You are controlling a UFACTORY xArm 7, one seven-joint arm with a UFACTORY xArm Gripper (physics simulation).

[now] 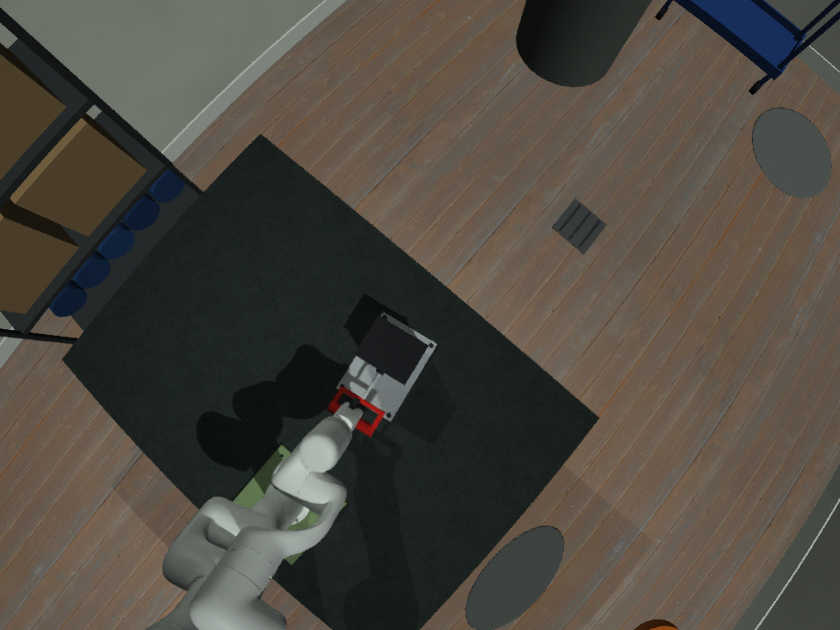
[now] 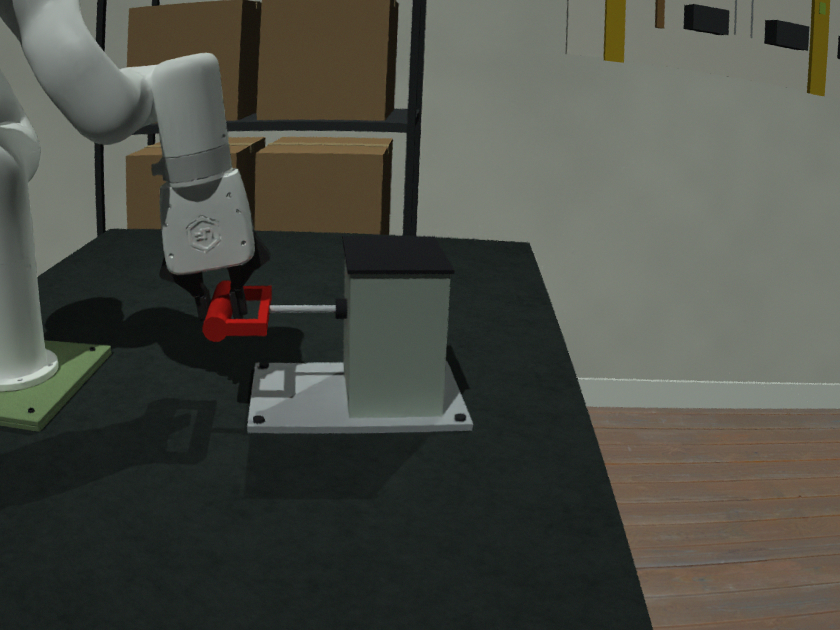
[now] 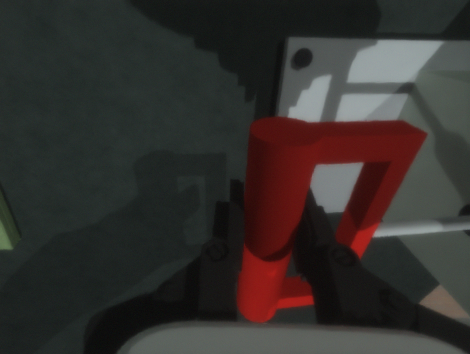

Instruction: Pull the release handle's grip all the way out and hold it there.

Labels:
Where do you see a light base plate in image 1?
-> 387, 394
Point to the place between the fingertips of the gripper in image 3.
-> At 265, 199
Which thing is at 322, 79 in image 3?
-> A light base plate.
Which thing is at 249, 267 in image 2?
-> The gripper.

